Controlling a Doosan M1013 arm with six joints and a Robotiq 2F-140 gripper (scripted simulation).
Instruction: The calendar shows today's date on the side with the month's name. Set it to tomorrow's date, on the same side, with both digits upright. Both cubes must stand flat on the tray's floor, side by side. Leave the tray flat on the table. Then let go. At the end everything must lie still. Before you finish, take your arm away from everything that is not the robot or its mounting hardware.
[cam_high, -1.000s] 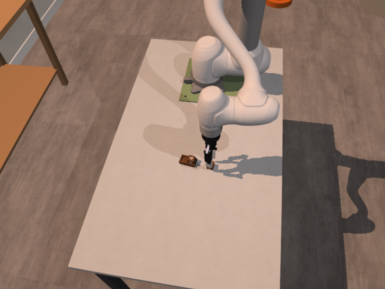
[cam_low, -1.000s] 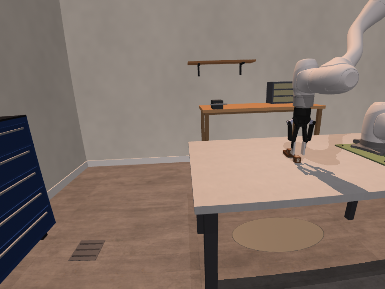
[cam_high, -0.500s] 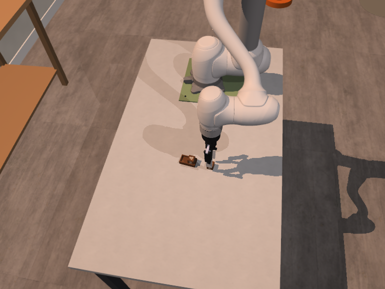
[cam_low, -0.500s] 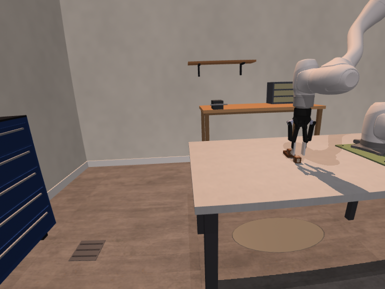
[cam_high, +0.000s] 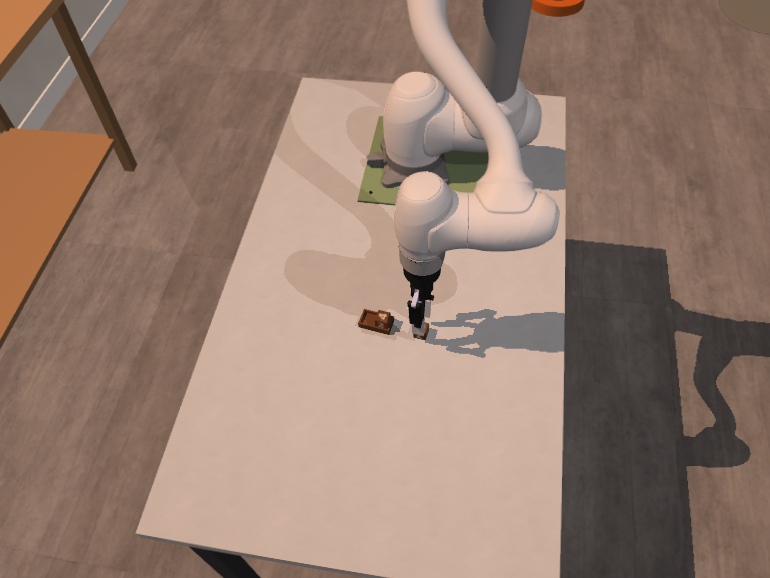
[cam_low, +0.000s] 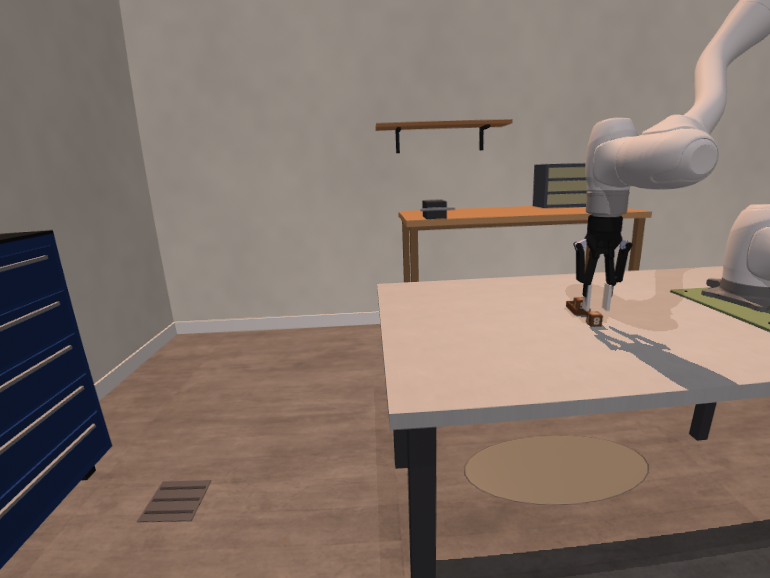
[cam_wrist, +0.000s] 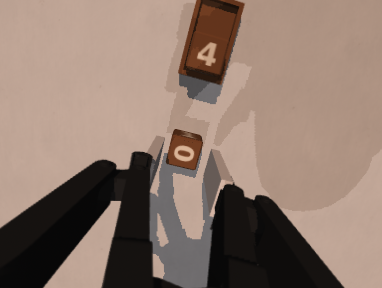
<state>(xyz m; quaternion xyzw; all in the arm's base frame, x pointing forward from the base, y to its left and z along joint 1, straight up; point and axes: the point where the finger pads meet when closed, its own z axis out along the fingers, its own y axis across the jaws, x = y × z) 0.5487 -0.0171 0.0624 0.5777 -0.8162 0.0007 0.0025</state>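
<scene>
Now: hand 60 mm above the brown digit cube. From my hand the other things lie so: tray 30 mm behind, 100 mm to the right, 60 mm below.
</scene>
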